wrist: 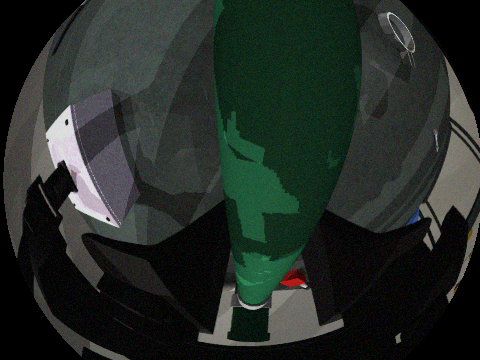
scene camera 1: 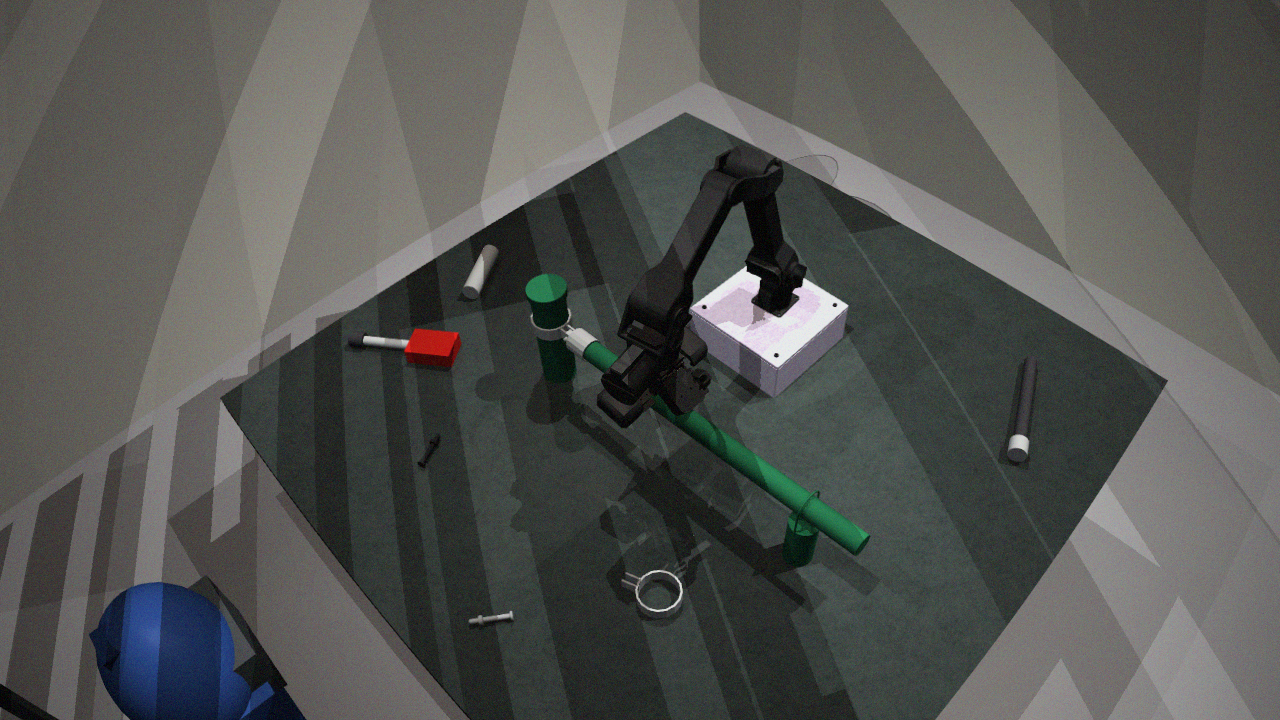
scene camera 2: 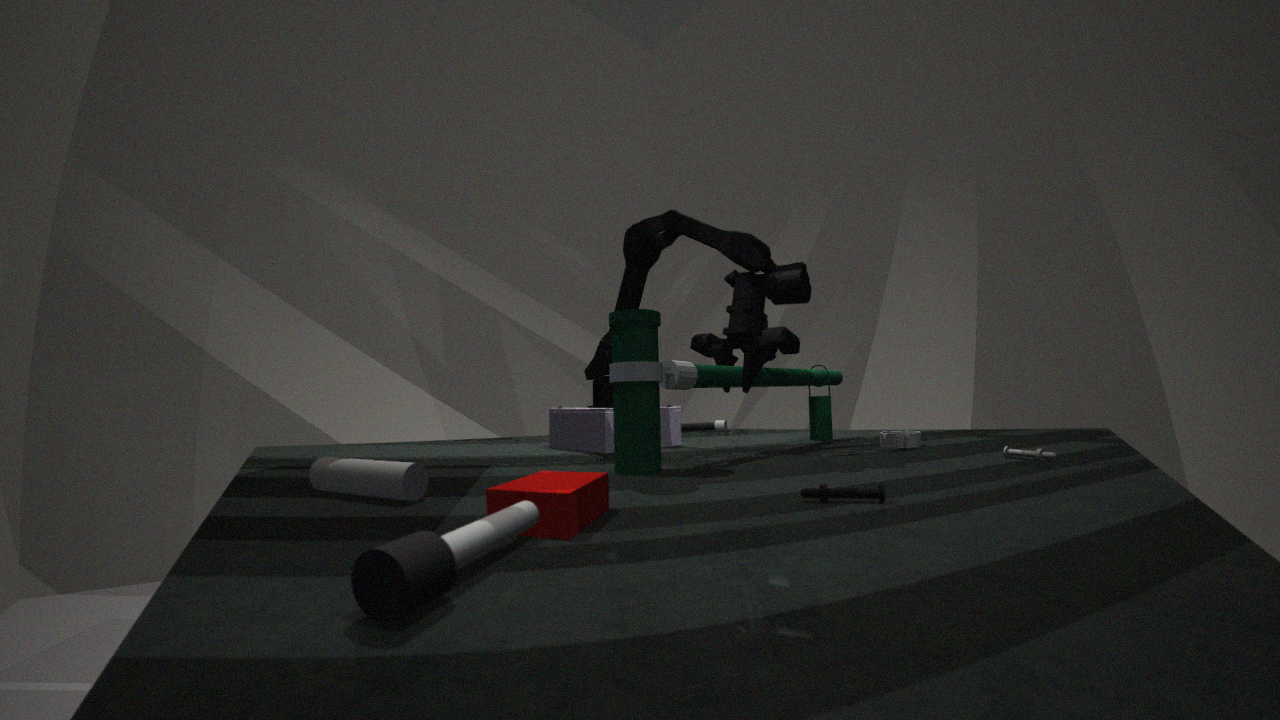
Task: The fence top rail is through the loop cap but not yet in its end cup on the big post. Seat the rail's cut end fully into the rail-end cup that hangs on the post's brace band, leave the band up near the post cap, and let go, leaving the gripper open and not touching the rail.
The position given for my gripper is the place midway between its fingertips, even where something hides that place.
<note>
In view: my gripper (scene camera 2: 735, 392), a green top rail (scene camera 1: 774, 482), a black bolt (scene camera 2: 823, 493), a white cylinder (scene camera 1: 473, 285), a red block (scene camera 1: 428, 347), a short green post (scene camera 1: 800, 539) and a big green post (scene camera 2: 636, 404).
The green top rail is seen too in the wrist view (wrist: 287, 87) and in scene camera 2 (scene camera 2: 767, 377). My gripper shows as well in the wrist view (wrist: 263, 203) and in scene camera 1 (scene camera 1: 647, 399). The short green post is seen too in scene camera 2 (scene camera 2: 820, 420). The wrist view does not show the black bolt, which is hidden by my gripper.
</note>
